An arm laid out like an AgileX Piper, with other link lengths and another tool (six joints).
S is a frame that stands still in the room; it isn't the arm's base.
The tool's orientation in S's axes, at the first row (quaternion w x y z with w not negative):
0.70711 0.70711 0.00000 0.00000
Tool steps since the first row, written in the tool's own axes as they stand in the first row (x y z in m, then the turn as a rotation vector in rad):
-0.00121 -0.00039 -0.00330 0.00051 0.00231 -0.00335
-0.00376 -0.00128 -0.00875 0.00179 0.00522 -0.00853
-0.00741 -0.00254 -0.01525 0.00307 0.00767 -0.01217
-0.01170 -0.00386 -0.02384 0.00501 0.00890 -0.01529
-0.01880 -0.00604 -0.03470 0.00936 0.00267 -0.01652
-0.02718 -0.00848 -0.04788 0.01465 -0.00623 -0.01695
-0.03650 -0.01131 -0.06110 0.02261 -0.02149 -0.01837
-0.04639 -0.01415 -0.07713 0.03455 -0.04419 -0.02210
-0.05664 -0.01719 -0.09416 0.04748 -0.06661 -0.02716
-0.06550 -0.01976 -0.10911 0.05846 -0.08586 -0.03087
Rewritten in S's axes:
-0.00121 0.00330 -0.00039 0.00051 0.00335 0.00231
-0.00376 0.00875 -0.00128 0.00179 0.00853 0.00522
-0.00741 0.01525 -0.00254 0.00307 0.01217 0.00767
-0.01170 0.02384 -0.00386 0.00501 0.01529 0.00890
-0.01880 0.03470 -0.00604 0.00936 0.01652 0.00267
-0.02718 0.04788 -0.00848 0.01465 0.01695 -0.00623
-0.03650 0.06110 -0.01131 0.02261 0.01837 -0.02149
-0.04639 0.07713 -0.01415 0.03455 0.02210 -0.04419
-0.05664 0.09416 -0.01719 0.04748 0.02716 -0.06661
-0.06550 0.10911 -0.01976 0.05846 0.03087 -0.08586

